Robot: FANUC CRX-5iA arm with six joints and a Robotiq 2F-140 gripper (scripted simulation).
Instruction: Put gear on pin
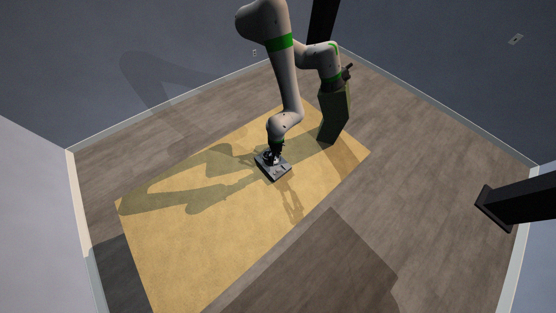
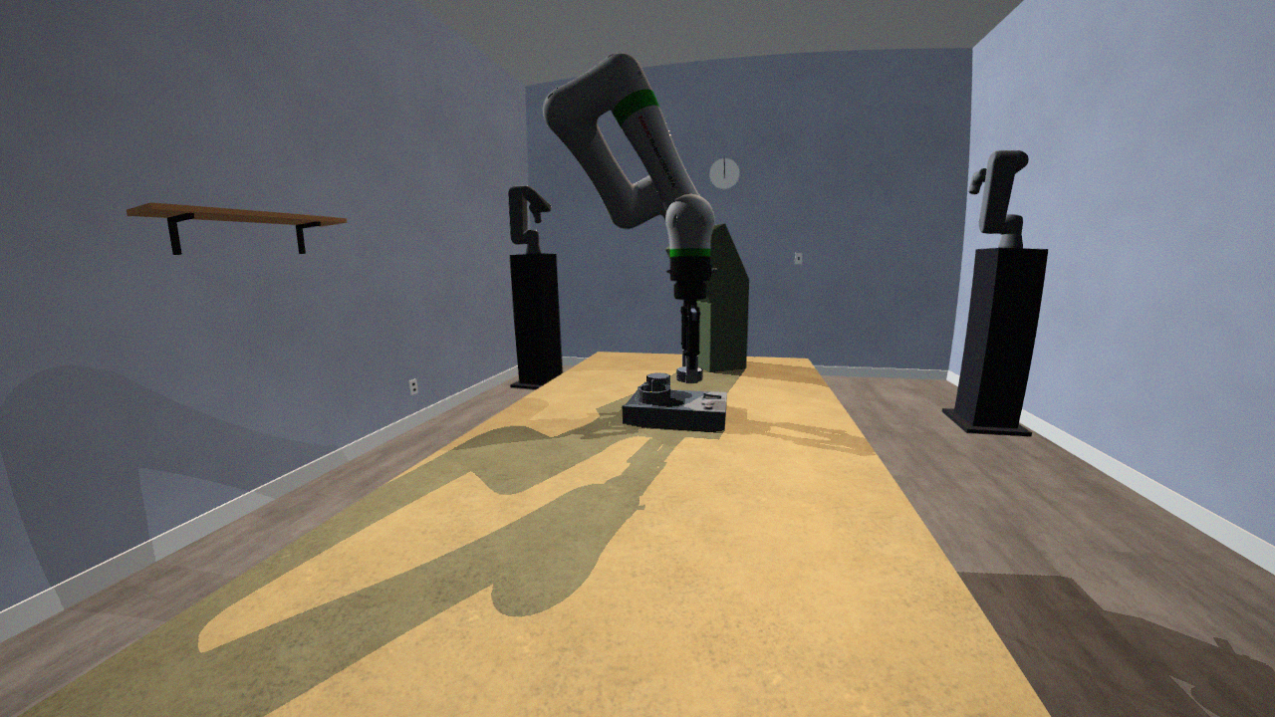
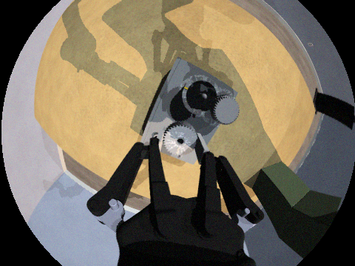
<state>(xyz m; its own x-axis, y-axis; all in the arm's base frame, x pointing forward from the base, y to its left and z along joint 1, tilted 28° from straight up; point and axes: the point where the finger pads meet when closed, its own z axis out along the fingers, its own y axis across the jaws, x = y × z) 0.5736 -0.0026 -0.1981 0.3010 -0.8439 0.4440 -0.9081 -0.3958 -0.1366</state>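
The peg lies 4 cm behind my hand, 4 cm to the left of it and 8 cm below it. Round my hand: light toothed gear: 2 cm below.
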